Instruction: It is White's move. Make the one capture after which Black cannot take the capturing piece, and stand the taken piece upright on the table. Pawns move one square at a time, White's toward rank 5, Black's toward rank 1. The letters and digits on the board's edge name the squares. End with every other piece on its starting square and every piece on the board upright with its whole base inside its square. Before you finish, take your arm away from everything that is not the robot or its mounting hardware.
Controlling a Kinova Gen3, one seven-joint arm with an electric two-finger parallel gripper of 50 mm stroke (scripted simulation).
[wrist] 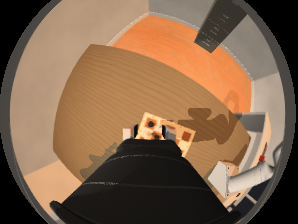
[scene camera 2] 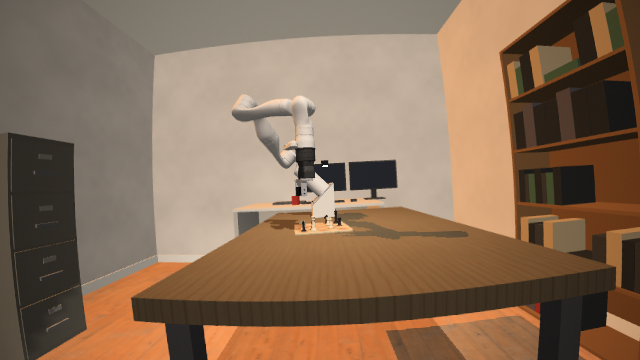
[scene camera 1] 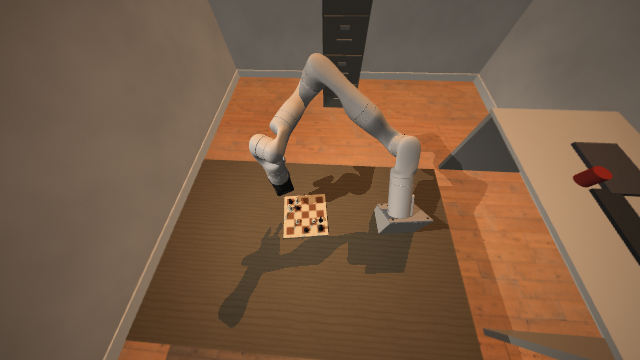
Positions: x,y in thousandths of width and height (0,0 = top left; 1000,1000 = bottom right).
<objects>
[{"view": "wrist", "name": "my gripper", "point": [502,578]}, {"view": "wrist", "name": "small chessboard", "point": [619,609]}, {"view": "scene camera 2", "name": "my gripper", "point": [471,543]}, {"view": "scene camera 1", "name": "small chessboard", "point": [487,574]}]
</objects>
